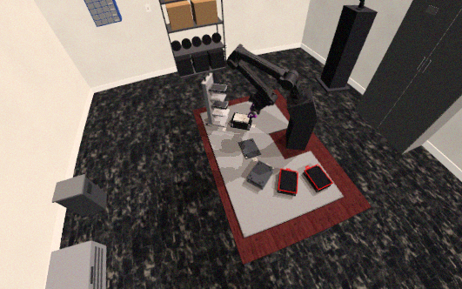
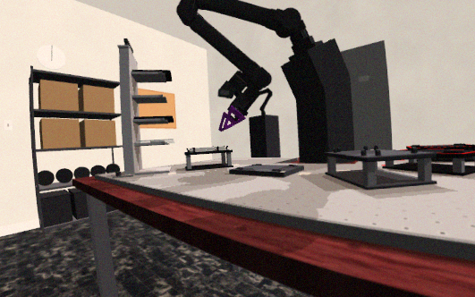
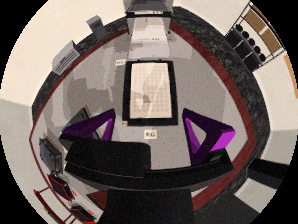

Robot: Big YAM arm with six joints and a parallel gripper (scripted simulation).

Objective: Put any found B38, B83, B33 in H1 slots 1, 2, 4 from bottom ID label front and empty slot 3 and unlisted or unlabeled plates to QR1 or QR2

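My hand is 8 cm above the white plate, 6 cm short of it and 3 cm to the left of it. Round my hand: dark plate 22 cm ahead, 20 cm above, 11 cm to the right.
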